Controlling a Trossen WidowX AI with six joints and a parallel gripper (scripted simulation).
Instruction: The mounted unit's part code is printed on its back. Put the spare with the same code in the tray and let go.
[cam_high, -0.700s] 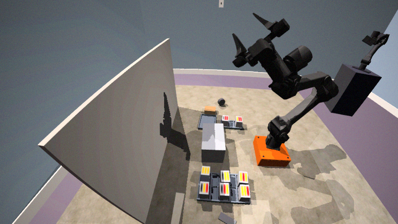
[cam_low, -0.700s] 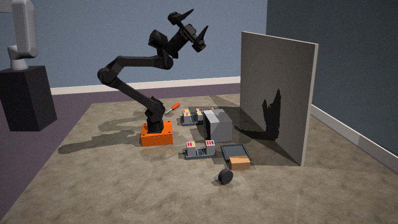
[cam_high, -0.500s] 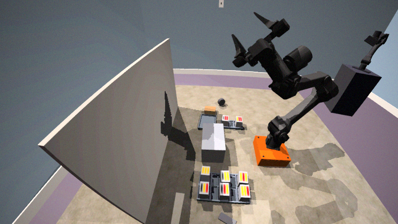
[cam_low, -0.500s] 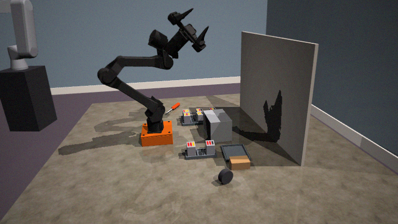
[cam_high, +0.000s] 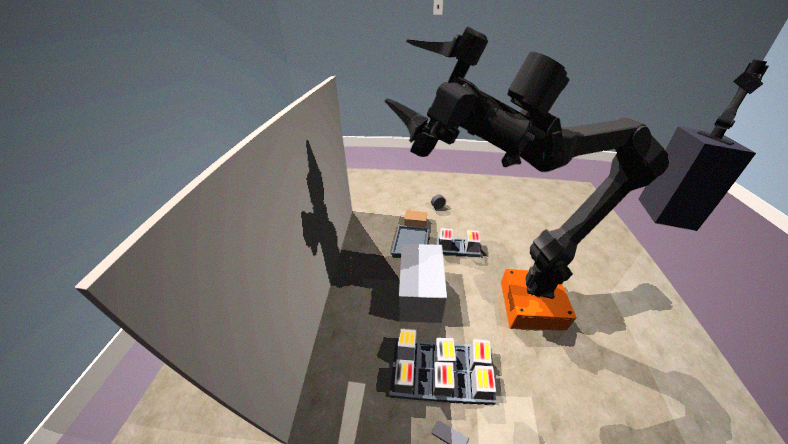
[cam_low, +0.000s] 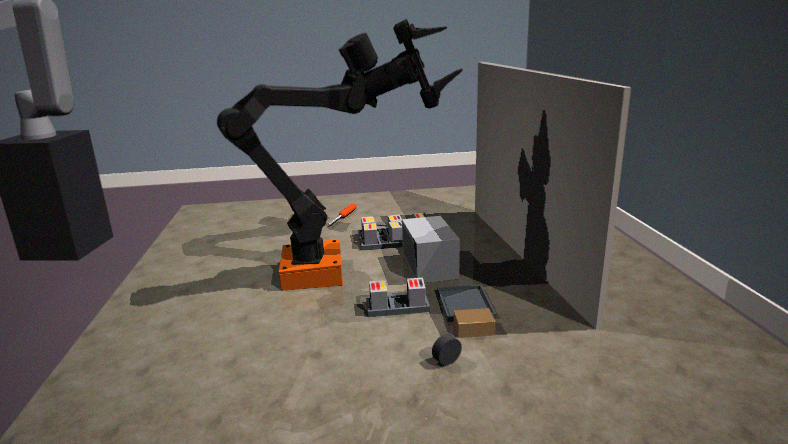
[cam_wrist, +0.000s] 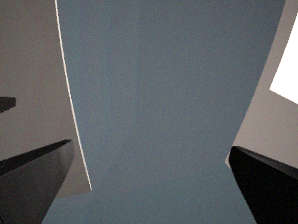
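Right now the grey spare is 46 cm below my gripper tip, 22 cm to the left of it and 8 cm behind it. Also, from my gripper tip: grey-blue tray (50 cm below, 18 cm to the right, 2 cm ahead); then tall white panel (28 cm below, 18 cm ahead, 6 cm to the left); then plain grey box (45 cm below, 6 cm behind, 1 cm to the left).
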